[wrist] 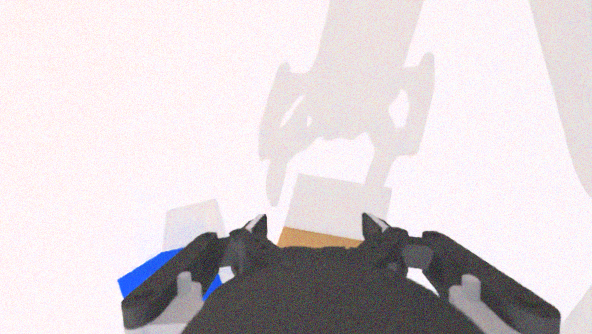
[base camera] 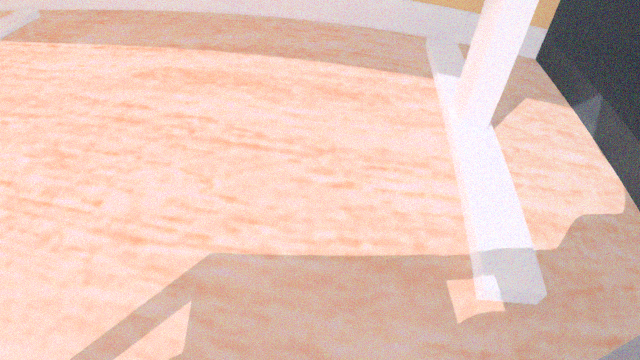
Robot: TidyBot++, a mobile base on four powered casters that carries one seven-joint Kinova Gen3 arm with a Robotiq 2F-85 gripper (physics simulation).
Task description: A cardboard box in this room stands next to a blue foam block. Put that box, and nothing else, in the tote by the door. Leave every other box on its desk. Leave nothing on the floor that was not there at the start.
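Frame: origin at the arm's base, x ahead, y right, z down, level; millimetres.
Seen in the pictures: gripper, fingertip midpoint: (wrist: 313, 223).
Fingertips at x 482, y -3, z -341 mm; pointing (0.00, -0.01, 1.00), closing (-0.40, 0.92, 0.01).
Observation:
Offsets run from my fingertips to a thing's top centre. "*": to the spot under its first point. Level surfaces: height alone.
In the wrist view, a strip of the brown cardboard box {dz -33, dx -46, dy -11 mm} (wrist: 320, 237) shows between the fingertips at the lower middle; the gripper's dark body hides the rest of it. The blue foam block {dz -28, dx -18, dy -152 mm} (wrist: 150, 270) is at the lower left, partly behind the left finger, a little apart from the box. My gripper (wrist: 313, 223) is open, with its fingers wide apart over the white desk top {dz +17 mm} (wrist: 100, 125). How high the fingertips are above the box I cannot tell. The tote does not show in either view.
Shadows of the arm and gripper fall on the desk top. In the base camera view, a white desk leg {* dz +578, dx +84, dy +312 mm} (base camera: 500, 55) stands on its long white foot {* dz +713, dx -55, dy +291 mm} (base camera: 492, 185) at the right of the wood floor {dz +738 mm} (base camera: 225, 150). A pale baseboard (base camera: 250, 11) runs along the back, and a dark surface (base camera: 600, 45) is at the upper right.

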